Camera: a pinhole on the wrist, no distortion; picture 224 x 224 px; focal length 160.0 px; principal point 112.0 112.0 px. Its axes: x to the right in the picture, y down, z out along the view. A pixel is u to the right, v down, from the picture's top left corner.
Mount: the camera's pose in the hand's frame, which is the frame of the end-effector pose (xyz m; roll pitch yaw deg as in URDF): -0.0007 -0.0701 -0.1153 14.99 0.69 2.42
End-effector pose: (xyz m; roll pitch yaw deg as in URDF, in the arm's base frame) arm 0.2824 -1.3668 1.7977 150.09 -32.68 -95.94
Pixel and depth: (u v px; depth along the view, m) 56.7 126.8 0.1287
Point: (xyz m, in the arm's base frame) 0.3574 -1.3698 1.7261
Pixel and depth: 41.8 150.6 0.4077
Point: 0.2042 -1.3793 1.4436
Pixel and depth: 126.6 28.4 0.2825
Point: 0.4516 -1.5487 1.6114
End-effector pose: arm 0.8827 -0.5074 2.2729 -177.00 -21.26 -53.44
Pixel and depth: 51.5 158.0 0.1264
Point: 0.9160 -0.4341 2.2437
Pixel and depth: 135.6 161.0 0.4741
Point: 1.0607 -0.6315 1.9492
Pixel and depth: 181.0 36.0 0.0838
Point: 0.9943 -0.4463 2.3352
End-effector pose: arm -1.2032 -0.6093 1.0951 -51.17 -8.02 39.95
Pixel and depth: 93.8 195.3 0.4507
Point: -1.4701 -0.4143 1.2955
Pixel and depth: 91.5 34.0 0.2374
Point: -1.1893 -0.7117 1.3330
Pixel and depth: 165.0 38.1 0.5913
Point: -1.1018 -0.5263 1.7320
